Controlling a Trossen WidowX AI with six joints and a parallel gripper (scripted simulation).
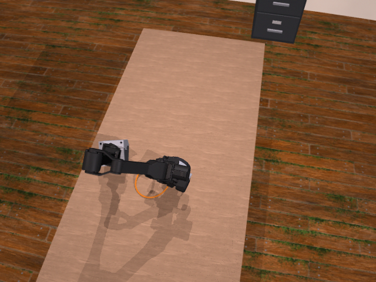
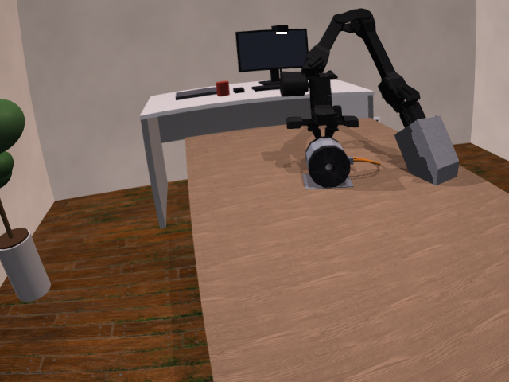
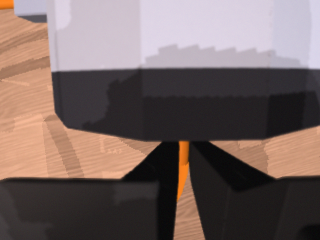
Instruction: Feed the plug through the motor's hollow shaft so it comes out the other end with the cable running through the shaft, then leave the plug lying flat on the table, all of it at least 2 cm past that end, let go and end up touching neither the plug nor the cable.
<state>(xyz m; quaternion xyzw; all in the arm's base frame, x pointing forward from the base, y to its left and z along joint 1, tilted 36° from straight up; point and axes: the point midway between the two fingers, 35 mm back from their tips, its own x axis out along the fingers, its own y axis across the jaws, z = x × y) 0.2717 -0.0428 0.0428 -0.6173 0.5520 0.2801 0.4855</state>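
My gripper is now 10 mm short of the grey plug, 40 mm to the right of it and 30 mm above it.
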